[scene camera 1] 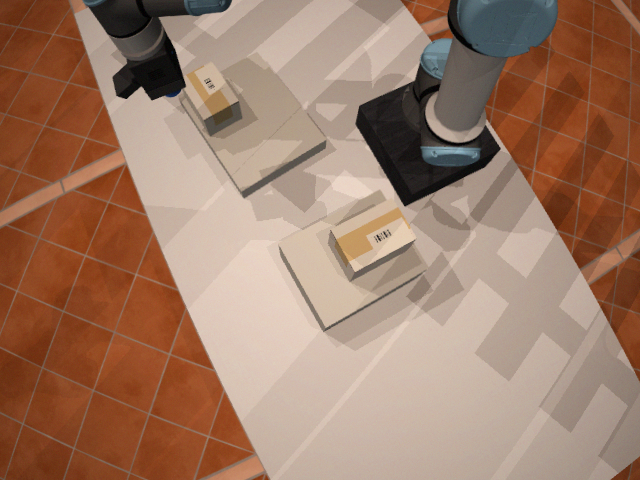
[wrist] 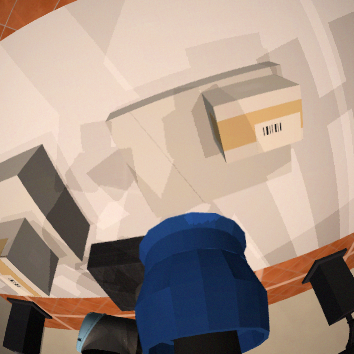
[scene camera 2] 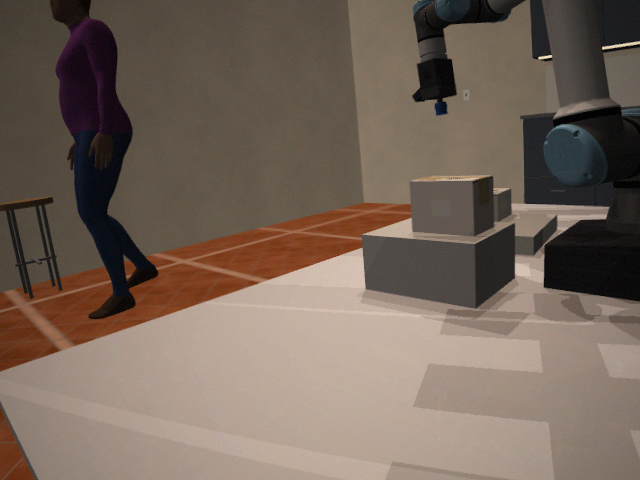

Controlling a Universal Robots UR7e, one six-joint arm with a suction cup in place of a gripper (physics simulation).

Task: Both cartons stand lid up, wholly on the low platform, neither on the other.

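Frame: origin at the arm's base, x ahead, y left, z up, level; metres.
Seen in the pictures: hand at its tool point: (wrist: 193, 254) (scene camera 2: 441, 114).
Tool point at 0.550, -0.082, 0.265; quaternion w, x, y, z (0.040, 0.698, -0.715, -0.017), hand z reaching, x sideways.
A point is followed by its place in that frame, as x, y, z.
A carton (scene camera 1: 210, 93) @(0.484, -0.207, 0.028) (scene camera 2: 503, 204) @(0.439, -0.216, -0.011) (wrist: 260, 120) @(0.492, -0.214, 0.028) stands lid up on the low platform (scene camera 1: 281, 139) @(0.359, -0.071, -0.055) (scene camera 2: 526, 241) @(0.275, -0.029, -0.068) (wrist: 185, 135) @(0.443, -0.112, -0.055), close to its outer edge. Tape and a barcode label show on top. A second carton (scene camera 1: 372, 237) @(0.296, 0.268, 0.122) (scene camera 2: 449, 206) @(0.266, 0.306, 0.072) (wrist: 30, 252) @(0.313, 0.219, 0.068) stands lid up on the taller platform (scene camera 1: 312, 281) @(0.422, 0.288, 0.017) (scene camera 2: 423, 268) @(0.288, 0.366, -0.039) (wrist: 60, 210) @(0.326, 0.169, -0.036). The cartons are well apart. My gripper (scene camera 1: 173, 94) (scene camera 2: 440, 109) (wrist: 194, 220), a blue suction cup, is open and bears nothing. It points down, high above the table near the low platform's outer side.
The arm's black base block (scene camera 1: 387, 149) @(0.145, 0.059, -0.013) (scene camera 2: 584, 258) @(0.062, 0.173, -0.035) (wrist: 117, 272) @(0.115, 0.097, -0.012) stands beside the two platforms. In scene camera 2, a person (scene camera 2: 93, 77) in a purple top and a stool (scene camera 2: 25, 204) are on the floor at the left, beyond the table.
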